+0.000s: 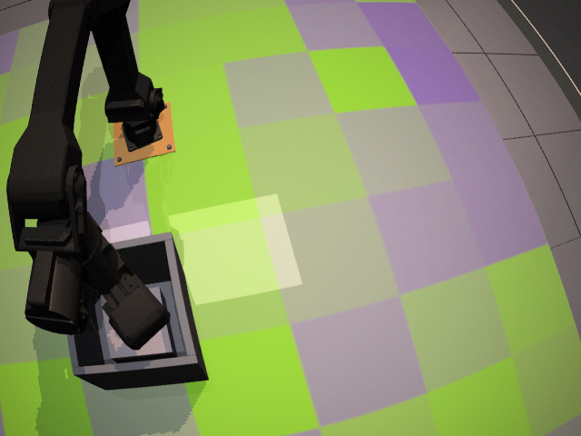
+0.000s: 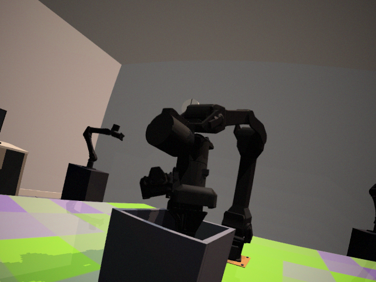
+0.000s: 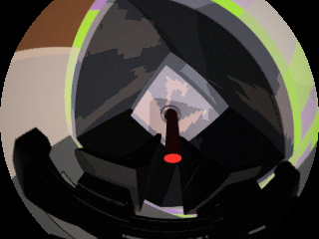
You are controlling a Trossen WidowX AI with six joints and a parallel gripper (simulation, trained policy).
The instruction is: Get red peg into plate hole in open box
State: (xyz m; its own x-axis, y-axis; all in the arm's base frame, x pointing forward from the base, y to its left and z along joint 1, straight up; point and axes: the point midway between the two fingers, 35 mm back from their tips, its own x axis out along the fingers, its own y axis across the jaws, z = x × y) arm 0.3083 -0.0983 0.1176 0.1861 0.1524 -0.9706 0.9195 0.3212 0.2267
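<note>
Now: the red peg 1 cm to the right of my gripper tip and 1 cm below it. The rest, counted from my gripper tip: plate (1 cm ahead, 1 cm to the right, 4 cm below).
</note>
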